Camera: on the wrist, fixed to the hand. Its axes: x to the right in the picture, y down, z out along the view.
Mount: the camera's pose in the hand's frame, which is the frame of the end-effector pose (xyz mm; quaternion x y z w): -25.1 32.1 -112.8 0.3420 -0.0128 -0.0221 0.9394
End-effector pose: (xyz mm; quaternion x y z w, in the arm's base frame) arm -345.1 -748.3 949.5 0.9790 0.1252 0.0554 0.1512
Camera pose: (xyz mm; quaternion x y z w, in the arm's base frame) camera -378.4 -752.7 1064.6 -0.9693 -0.1562 0.0066 0.1899
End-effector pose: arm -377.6 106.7 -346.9 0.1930 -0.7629 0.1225 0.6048
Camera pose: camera -288.2 186.5 -342.9 0.4065 -0.6782 0.3601 0.4950
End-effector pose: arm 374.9 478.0 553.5 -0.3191 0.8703 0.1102 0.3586
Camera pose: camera 305.6 467.3 650.8 -0.1949 0.8436 -0.1980 0.4596
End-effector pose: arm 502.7 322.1 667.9 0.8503 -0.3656 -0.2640 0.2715
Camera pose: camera 545.5 352.8 775.7 -0.8962 0.4184 0.1398 0.0463
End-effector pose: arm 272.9 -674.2 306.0 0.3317 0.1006 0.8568 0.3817
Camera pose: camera 193.5 -705.3 221.6 0.4509 0.3900 0.7578 0.2653
